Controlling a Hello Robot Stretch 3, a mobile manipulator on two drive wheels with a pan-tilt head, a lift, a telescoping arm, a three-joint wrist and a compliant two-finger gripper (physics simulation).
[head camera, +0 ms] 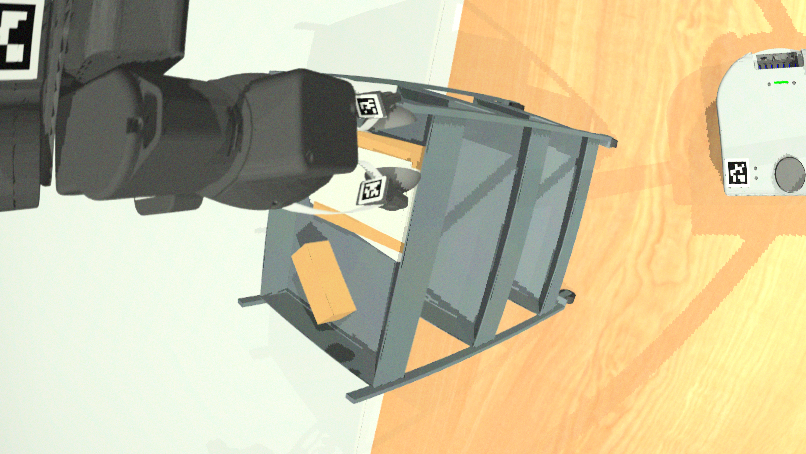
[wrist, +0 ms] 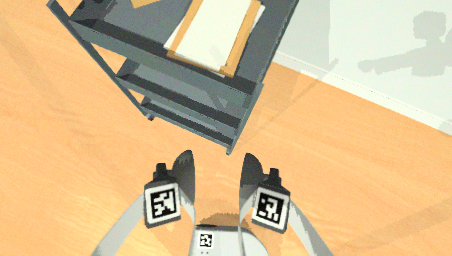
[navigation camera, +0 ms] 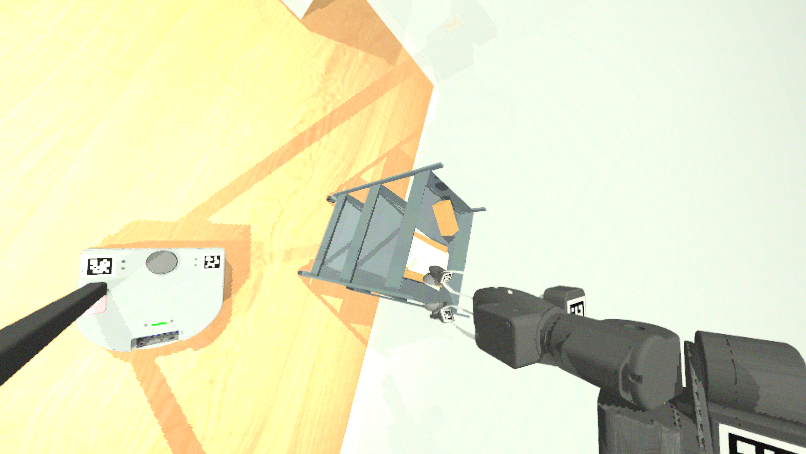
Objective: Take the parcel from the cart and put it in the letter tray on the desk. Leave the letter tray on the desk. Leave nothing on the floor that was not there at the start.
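Places are measured from the robot's base along level axes (x ahead, y left, z up), in centimetres.
Pixels of known places: gripper, fingertip midpoint: [head camera: 399, 150] [wrist: 217, 170] [navigation camera: 429, 289]; robot's base, link origin: [head camera: 787, 173] [navigation camera: 162, 261].
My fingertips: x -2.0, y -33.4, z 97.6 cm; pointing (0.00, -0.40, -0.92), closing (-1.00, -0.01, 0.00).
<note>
For each thing: its middle in the pictures, then the offset to it from my fingertips. "pt": a spot on its surface instead.
- orange-brown box, body centre: [head camera: 322, 282] [navigation camera: 445, 218] dx +18.2, dy -46.8, dz -28.6 cm
- grey three-shelf cart, surface spot: [head camera: 411, 253] [navigation camera: 410, 231] pt dx +11.8, dy -23.5, dz -26.1 cm
- parcel, surface spot: [wrist: 143, 2] pt dx +20.4, dy -42.7, dz -30.3 cm
- flat white item with orange side strips, body centre: [head camera: 354, 181] [wrist: 217, 21] [navigation camera: 430, 261] dx +1.6, dy -38.0, dz -29.8 cm
The parcel, an orange-brown box [head camera: 323, 281] [navigation camera: 445, 218], lies on the top shelf of the grey three-shelf cart [head camera: 411, 253] [navigation camera: 408, 225] [wrist: 150, 56]. A corner of the parcel [wrist: 143, 2] shows at the top edge of the wrist view. My gripper [head camera: 402, 148] [navigation camera: 434, 293] [wrist: 217, 170] is open and empty. In the head view its fingers overlap the flat white item beside the parcel; in the wrist view the cart stands beyond the fingertips. The gripper's height over the shelf is hard to tell. The desk and the letter tray do not show.
A flat white item with orange side strips [head camera: 383, 225] [navigation camera: 423, 256] [wrist: 215, 30] lies on the cart's top shelf beside the parcel. A pale wall [head camera: 141, 338] [navigation camera: 648, 140] [wrist: 400, 90] runs behind the cart. My base [head camera: 755, 129] [navigation camera: 191, 298] stands on the wooden floor, apart from the cart.
</note>
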